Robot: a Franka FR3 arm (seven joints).
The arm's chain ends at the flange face. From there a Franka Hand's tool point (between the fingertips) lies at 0.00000 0.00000 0.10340 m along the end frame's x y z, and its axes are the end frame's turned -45 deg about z.
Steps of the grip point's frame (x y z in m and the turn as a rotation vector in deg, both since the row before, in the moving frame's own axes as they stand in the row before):
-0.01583, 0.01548, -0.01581, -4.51, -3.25, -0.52
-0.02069, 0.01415, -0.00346, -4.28, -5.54, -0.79
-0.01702, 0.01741, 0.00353, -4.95, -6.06, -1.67
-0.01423, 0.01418, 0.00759, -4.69, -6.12, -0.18
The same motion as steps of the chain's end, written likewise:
-0.00190, 0.01226, -0.01532, -5.49, 0.89, -0.52
-0.00311, 0.01212, -0.00269, -6.94, -0.89, -0.79
0.00148, 0.01032, 0.00449, -7.79, -0.78, -1.67
0.00176, 0.00633, 0.00852, -7.64, -1.01, -0.18

